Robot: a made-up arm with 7 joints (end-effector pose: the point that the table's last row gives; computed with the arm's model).
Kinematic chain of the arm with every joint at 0, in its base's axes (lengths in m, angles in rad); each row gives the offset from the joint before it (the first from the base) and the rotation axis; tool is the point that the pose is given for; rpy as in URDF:
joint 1: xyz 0 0 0.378 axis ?
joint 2: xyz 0 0 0 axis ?
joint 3: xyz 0 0 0.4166 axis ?
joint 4: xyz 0.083 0 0 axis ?
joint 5: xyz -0.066 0 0.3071 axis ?
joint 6: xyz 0 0 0 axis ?
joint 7: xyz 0.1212 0 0 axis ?
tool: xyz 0 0 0 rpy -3.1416 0 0
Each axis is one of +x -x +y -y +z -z.
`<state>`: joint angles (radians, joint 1 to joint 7).
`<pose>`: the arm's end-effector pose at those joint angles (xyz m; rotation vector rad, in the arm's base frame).
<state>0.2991 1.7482 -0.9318 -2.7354 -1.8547 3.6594 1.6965</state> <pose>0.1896 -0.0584 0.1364 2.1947 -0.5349 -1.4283</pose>
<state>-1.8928 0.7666 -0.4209 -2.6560 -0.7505 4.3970 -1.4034</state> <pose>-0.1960 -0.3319 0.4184 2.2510 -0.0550 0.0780</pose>
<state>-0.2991 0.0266 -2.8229 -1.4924 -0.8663 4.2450 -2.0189</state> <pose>-0.2588 -0.0512 0.9176 0.8992 0.6645 -2.0767</pose>
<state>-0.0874 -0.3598 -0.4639 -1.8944 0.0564 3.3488 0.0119</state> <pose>0.1459 -0.2026 0.9754 1.6893 -0.7155 2.2190</pose>
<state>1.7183 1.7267 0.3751 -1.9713 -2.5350 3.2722 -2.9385</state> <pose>-0.2187 0.1945 0.0493 2.2389 1.1622 -0.8355</pose>
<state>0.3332 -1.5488 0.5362 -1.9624 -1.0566 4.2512 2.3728</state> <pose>-0.4615 0.0462 0.6228 -0.6148 -1.4111 -0.9489</pose>
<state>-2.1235 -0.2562 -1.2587 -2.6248 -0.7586 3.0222 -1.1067</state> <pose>-0.3525 0.0603 0.6330 1.8924 -1.9395 -0.4952</pose>
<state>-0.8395 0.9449 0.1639 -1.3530 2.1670 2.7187 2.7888</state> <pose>0.4265 -0.5052 0.3131 2.0469 0.7184 1.1652</pose>
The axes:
joint 1: +z
joint 2: +y
joint 3: +z
joint 4: -y
joint 5: +z
joint 6: -y
joint 7: -z

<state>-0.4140 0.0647 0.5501 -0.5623 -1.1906 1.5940 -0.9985</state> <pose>0.2997 0.0161 1.1770 1.7642 0.4153 0.3340</pose>
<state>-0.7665 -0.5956 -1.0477 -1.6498 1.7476 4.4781 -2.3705</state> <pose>-0.2946 -0.0680 0.8249 0.5661 -2.0927 -0.1079</pose>
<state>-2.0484 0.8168 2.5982 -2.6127 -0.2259 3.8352 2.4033</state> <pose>0.1314 -0.0833 0.7981 -0.6830 0.9479 0.1258</pose>
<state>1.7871 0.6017 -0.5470 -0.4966 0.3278 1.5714 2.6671</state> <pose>-0.0184 0.6389 0.9471 -2.2174 1.4747 0.3248</pose>
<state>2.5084 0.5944 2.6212 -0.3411 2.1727 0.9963 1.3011</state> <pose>-0.2968 0.2008 1.1456 -2.0840 0.0566 -0.8083</pose>
